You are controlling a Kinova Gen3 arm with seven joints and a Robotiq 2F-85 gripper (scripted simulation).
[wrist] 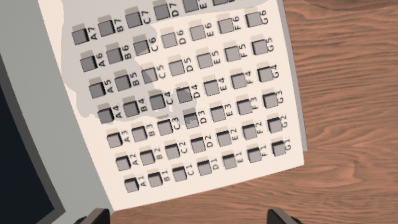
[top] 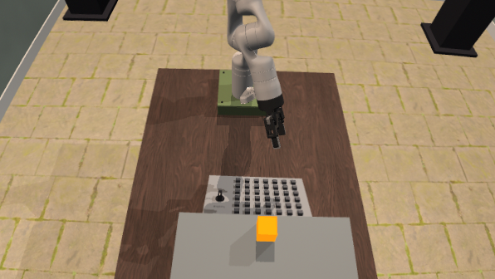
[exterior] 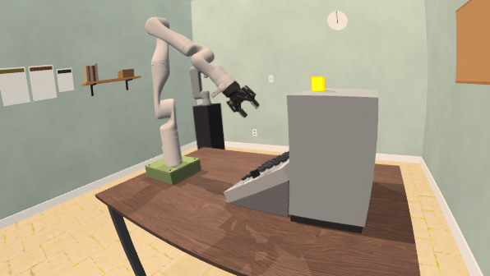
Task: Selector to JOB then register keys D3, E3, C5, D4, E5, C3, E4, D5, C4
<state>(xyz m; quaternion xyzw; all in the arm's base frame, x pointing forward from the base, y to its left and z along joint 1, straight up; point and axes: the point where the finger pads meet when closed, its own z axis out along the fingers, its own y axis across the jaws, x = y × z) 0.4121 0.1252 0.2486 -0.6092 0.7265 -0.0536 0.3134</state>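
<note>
My hand is 20 cm above the D4 key, 11 cm short of it and 2 cm to the left of it. Also, from my hand: D3 key 20 cm below, 11 cm ahead, 2 cm to the left; C3 key 18 cm below, 14 cm ahead, 2 cm to the left; C4 key 18 cm below, 14 cm ahead, 2 cm to the right.
</note>
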